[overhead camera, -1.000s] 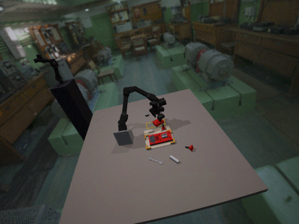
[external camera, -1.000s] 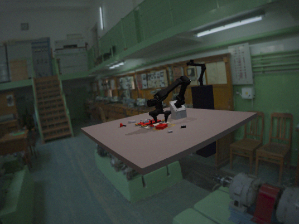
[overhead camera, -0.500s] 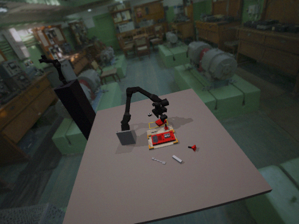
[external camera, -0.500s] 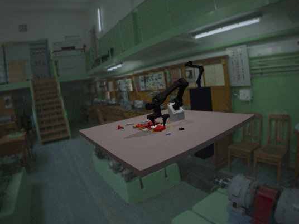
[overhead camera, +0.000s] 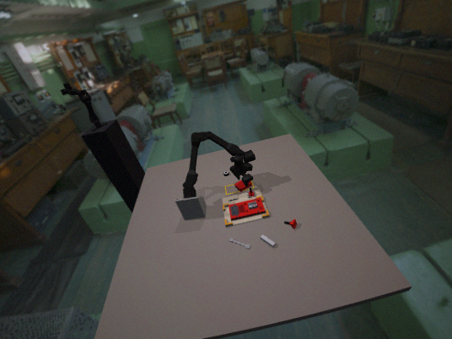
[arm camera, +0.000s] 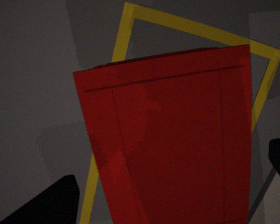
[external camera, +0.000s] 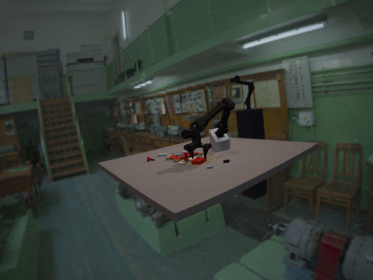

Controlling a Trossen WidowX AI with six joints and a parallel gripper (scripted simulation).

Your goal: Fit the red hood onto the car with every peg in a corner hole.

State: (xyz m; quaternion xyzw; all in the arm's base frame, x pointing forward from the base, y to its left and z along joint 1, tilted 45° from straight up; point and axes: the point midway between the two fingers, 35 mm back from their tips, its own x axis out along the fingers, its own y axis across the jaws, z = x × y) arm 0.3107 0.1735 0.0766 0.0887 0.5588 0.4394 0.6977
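Right now my gripper tip is 1 cm above the red hood. The rest, counted from my gripper tip: grey wrench: 5 cm behind, 43 cm to the right, 2 cm below.
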